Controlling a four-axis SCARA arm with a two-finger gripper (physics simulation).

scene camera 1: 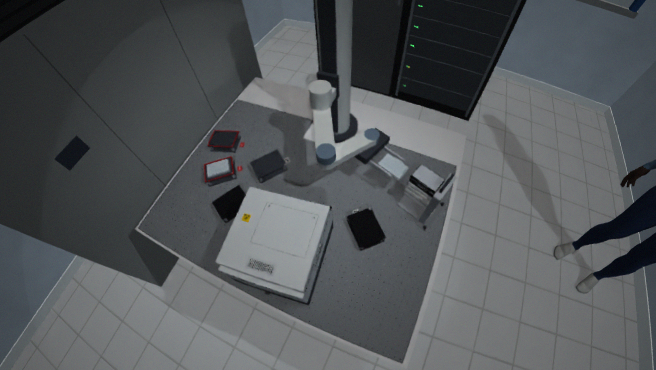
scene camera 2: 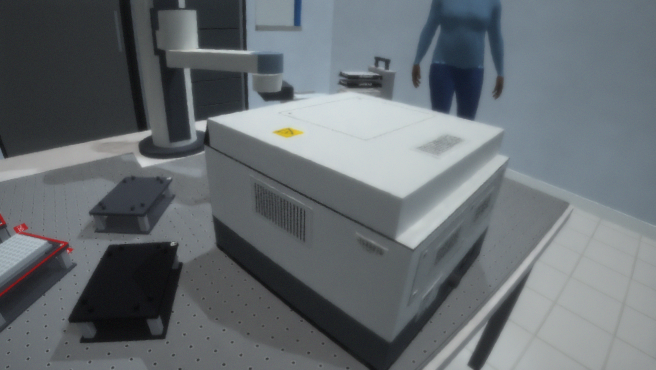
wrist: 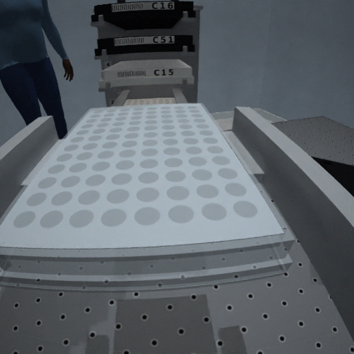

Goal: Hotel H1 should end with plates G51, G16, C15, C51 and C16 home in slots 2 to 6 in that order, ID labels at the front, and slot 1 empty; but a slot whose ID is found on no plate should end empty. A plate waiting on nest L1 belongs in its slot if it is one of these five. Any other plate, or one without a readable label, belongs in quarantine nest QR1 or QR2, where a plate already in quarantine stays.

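Pixels of known places: gripper, fingertip midpoint: (scene camera 1: 397, 168) (scene camera 2: 320, 96); arm's base at its link origin: (scene camera 1: 336, 126) (scene camera 2: 176, 145).
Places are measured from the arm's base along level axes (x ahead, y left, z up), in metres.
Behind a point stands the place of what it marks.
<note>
My gripper (wrist: 143, 125) is shut on a clear plate (scene camera 1: 393, 165) @(x 0.269, y 0.399, z 0.176 m) (wrist: 148, 172) with grey wells. No ID label shows on its near edge. It is level, held outside the front of hotel H1 (scene camera 1: 429, 206) @(x 0.415, y 0.607, z 0.182 m) (scene camera 2: 390, 82) @(x 0.417, y 0.613, z 0.233 m) (wrist: 198, 55). In the wrist view, the hotel holds C16 (wrist: 142, 7) at the top, C51 (wrist: 145, 41) below it, then C15 (wrist: 146, 73), labels facing me. A pale plate (wrist: 150, 101) shows partly below C15, its label hidden. One red-edged nest (scene camera 1: 224, 139) @(x 0.370, y -0.549, z 0.063 m) is empty; the other (scene camera 1: 205, 173) @(x 0.609, y -0.487, z 0.077 m) bears a white plate (scene camera 1: 219, 168) @(x 0.556, y -0.441, z 0.077 m) (scene camera 2: 22, 252) @(x 0.557, y -0.423, z 0.077 m).
A large white instrument (scene camera 1: 285, 230) @(x 0.770, y 0.119, z 0.267 m) (scene camera 2: 320, 165) @(x 0.894, y -0.079, z 0.265 m) stands on the dark perforated table top (scene camera 1: 360, 290) @(x 0.822, y 0.457, z 0.013 m). Empty dark nests stand left of it (scene camera 1: 229, 202) @(x 0.700, y -0.280, z 0.063 m) (scene camera 2: 130, 282) @(x 0.710, y -0.279, z 0.063 m), behind it (scene camera 1: 268, 165) @(x 0.432, y -0.205, z 0.062 m) (scene camera 2: 132, 195) @(x 0.431, y -0.219, z 0.063 m) and right of it (scene camera 1: 366, 228) @(x 0.563, y 0.382, z 0.063 m). A person (scene camera 1: 615, 220) (scene camera 2: 460, 50) (wrist: 31, 70) stands beyond the hotel.
</note>
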